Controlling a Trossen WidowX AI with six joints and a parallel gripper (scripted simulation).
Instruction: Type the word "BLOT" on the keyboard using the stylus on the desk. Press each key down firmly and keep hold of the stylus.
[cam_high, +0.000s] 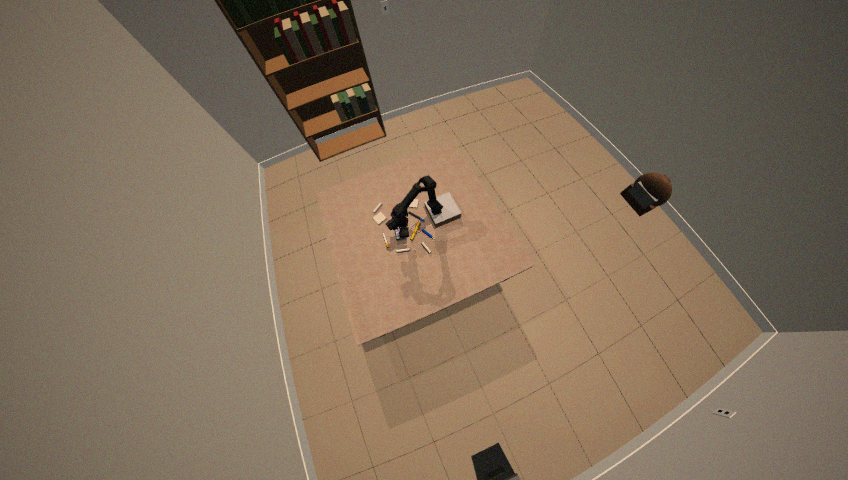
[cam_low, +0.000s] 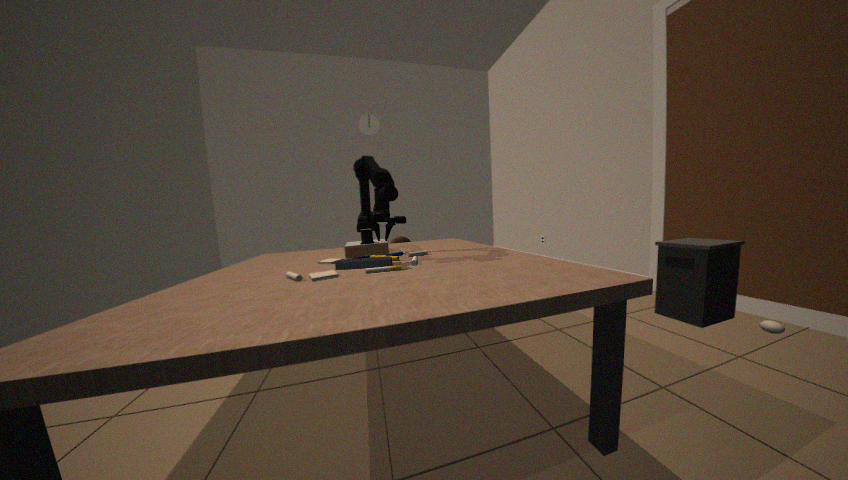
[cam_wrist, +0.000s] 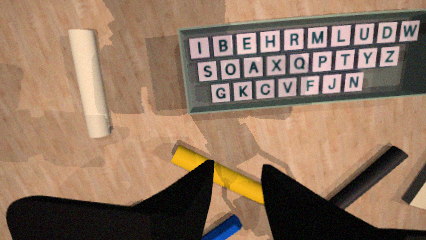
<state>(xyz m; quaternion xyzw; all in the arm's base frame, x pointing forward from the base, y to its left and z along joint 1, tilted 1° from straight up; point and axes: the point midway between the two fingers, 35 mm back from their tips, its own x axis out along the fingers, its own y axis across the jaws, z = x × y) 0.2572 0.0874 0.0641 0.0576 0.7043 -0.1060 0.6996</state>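
Right now my gripper tip is 16 cm past the blue stylus, 7 cm to the right of it and 8 cm above it. The rest, counted from my gripper tip: yellow pen: 6 cm behind, 8 cm below; cream pad: 17 cm ahead, 20 cm to the right, 8 cm below.
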